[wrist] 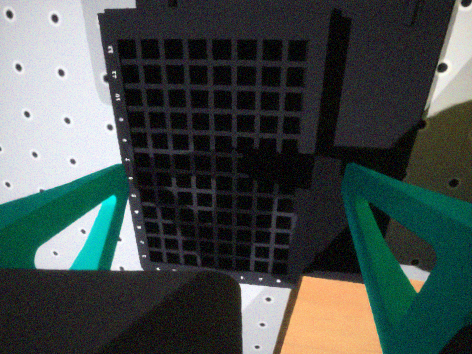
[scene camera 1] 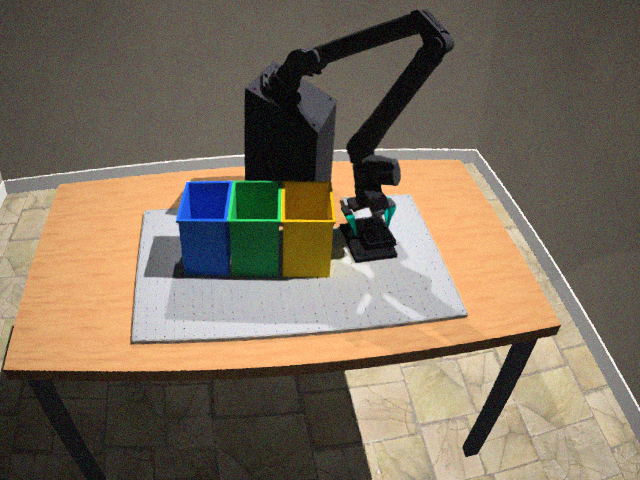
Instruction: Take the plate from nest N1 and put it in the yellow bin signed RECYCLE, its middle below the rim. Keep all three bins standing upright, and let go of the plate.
A yellow bin (scene camera 1: 308,215) is 1.60 m from the lens. A black plate (scene camera 1: 374,232): 1.64 m from the lens. A blue bin (scene camera 1: 204,232) is 1.44 m from the lens. The marked spots on the blue bin and the yellow bin are 0.32 m apart.
